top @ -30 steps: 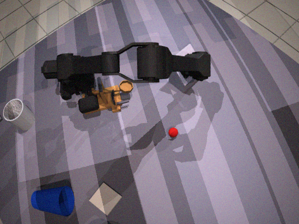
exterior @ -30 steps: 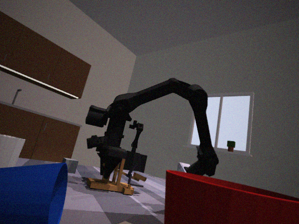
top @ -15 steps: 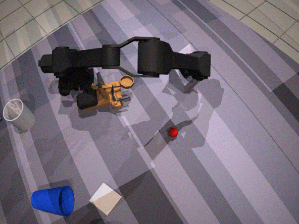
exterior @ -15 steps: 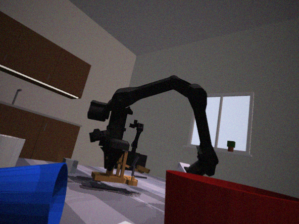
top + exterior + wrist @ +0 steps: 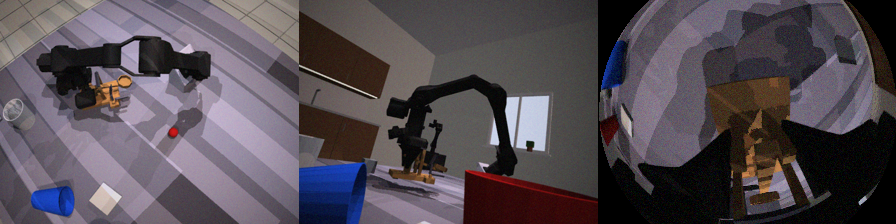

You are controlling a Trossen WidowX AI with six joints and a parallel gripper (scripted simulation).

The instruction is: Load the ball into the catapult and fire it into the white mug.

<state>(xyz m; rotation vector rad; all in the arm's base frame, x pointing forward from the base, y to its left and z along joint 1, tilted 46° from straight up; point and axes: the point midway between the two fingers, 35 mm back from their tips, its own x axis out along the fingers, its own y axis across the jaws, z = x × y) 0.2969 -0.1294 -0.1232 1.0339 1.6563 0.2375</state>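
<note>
The red ball lies 29 cm to the left of my gripper tip, 11 cm behind it and 5 cm below it. Round my gripper tip: white mug (25 cm ahead, 15 cm to the right, 4 cm below); then wooden catapult (5 cm to the left, 5 cm behind, 2 cm above); then grey block (24 cm to the right, 4 cm below, 3 cm behind).
</note>
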